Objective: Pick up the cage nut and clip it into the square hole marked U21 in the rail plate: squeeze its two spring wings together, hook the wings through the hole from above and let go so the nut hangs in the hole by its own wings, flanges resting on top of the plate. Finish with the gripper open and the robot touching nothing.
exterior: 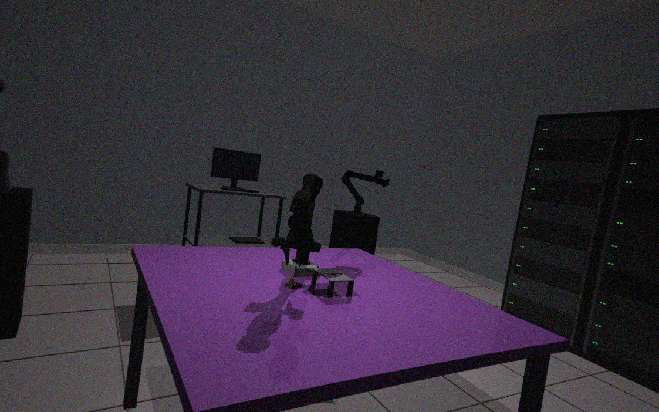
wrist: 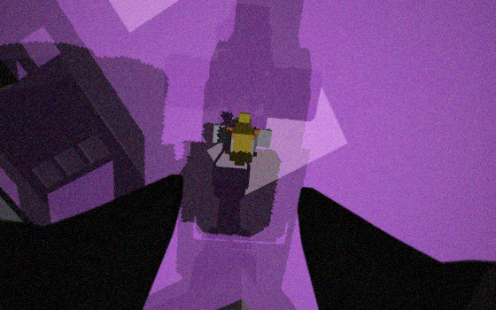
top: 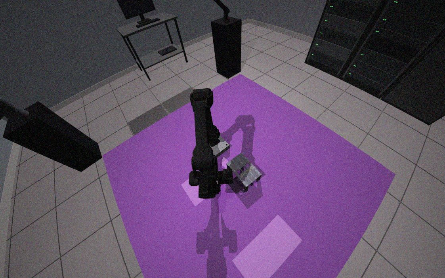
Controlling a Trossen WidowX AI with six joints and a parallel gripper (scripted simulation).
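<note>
Right now the cage nut is 70 mm below my gripper tip. The rest, counted from my gripper tip: label: 160 mm to the left, 60 mm ahead, 30 mm below.
</note>
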